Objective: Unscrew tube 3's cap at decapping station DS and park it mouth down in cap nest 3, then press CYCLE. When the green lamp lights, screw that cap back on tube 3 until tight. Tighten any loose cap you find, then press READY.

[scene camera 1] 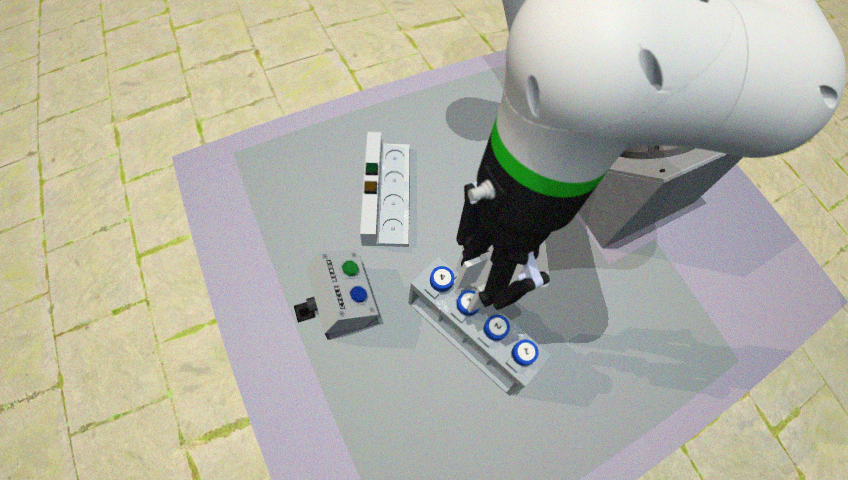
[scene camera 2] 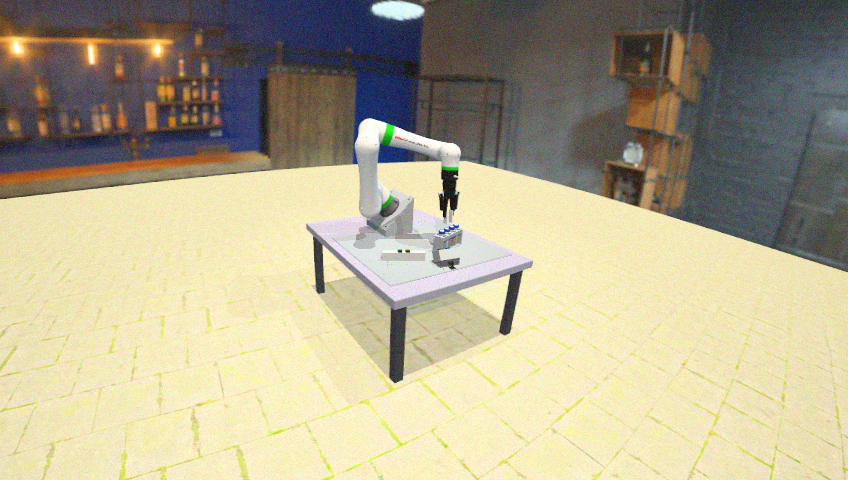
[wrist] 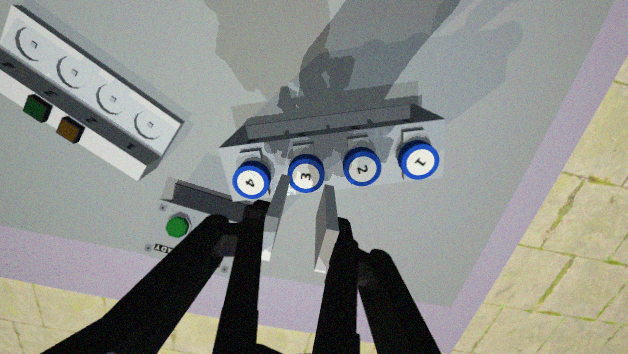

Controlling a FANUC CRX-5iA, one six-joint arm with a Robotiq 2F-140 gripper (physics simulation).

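Observation:
Tube 3's cap, blue-rimmed with a white top, sits third in the grey tube rack. Caps 4, 2 and 1 sit in the same row. Whether any is loose cannot be told. My gripper is part-open and empty, tips above cap 3. The white cap nest strip has four empty nests; nest 3 is among them. Its green lamp looks dark.
The button box has a green button and a blue button, left of the rack in scene camera 1. The amber lamp looks dark. A small black block stands beside the box. The arm's grey pedestal stands behind.

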